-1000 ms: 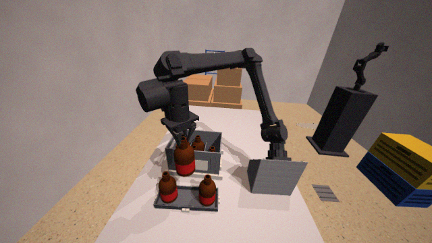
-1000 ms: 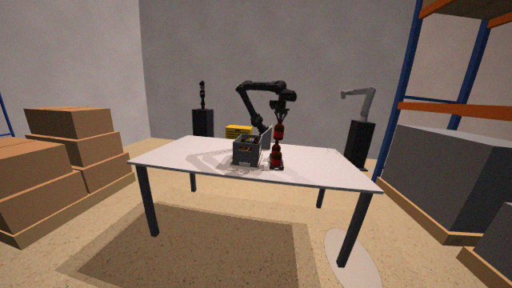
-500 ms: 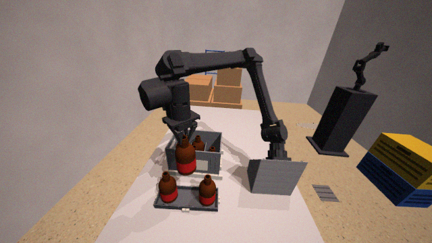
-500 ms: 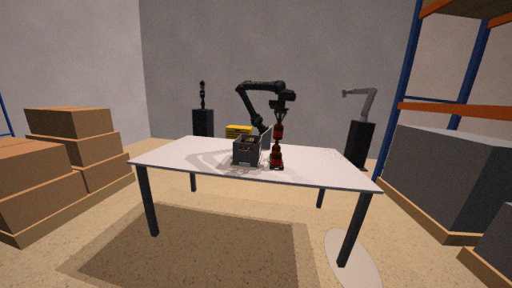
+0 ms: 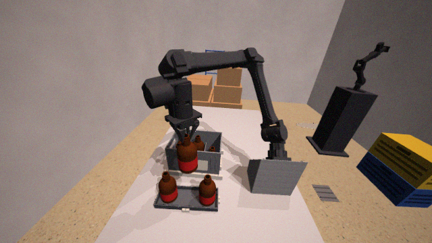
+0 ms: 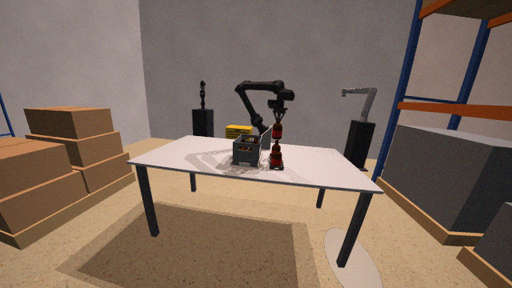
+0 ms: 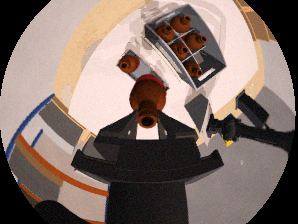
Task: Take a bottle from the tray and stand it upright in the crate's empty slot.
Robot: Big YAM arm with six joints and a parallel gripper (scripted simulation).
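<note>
The brown bottle is 60 mm below my hand. Round my hand: grey crate 250 mm below, 210 mm to the right, 10 mm ahead; then dark tray 320 mm below, 10 mm to the left.
</note>
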